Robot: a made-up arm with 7 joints.
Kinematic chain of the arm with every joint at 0, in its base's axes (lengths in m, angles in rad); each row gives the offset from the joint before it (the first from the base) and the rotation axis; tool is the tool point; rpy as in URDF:
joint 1: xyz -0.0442 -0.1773 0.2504 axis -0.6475 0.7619 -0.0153
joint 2: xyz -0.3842 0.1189 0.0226 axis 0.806 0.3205 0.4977
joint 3: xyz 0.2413 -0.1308 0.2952 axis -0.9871 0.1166 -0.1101
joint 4: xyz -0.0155 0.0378 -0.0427 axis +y
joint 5: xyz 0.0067 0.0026 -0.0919 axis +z
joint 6: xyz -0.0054 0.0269 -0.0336 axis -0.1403 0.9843 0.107
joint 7: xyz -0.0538 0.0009 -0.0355 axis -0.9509 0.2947 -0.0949
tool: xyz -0.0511 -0.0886 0.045 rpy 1.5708 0 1.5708
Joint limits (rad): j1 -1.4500..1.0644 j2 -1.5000..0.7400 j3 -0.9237..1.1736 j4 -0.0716..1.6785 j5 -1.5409..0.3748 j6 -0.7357..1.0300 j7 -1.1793..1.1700
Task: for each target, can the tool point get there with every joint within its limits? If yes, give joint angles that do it. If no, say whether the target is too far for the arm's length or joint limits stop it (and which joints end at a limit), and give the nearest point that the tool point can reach.
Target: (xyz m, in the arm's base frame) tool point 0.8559 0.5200 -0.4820
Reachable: no: too far | nearest point 0.0547 -0.1076 0.0603 | short by 1.153 m
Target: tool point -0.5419 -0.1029 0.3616
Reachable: yes | joints -0.6731 -1.0608 0.8321 0.1845 -0.7169 0.4795 0.0495
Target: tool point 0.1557 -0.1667 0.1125
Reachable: no: joint limits stop it (at a limit: joint 1, joint 2, joint 4, joint 5, joint 6, joint 7) | nearest point 0.1064 -0.1747 0.0984 | short by 0.052 m
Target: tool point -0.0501 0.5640 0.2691
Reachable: no: joint limits stop it (at a limit: joint 1, joint 2, joint 4, joint 5, joint 6) | nearest point -0.1743 0.4408 0.3494 | short by 0.193 m
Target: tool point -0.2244 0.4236 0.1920
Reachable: no: joint limits stop it (at a limit: joint 1, joint 2, joint 4, joint 5, joint 7) | nearest point -0.2273 0.3912 0.2773 | short by 0.091 m
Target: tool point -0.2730 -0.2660 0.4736
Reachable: yes | joints -0.2924 0.2802 -0.6667 1.1969 -0.1823 0.4791 0.4322
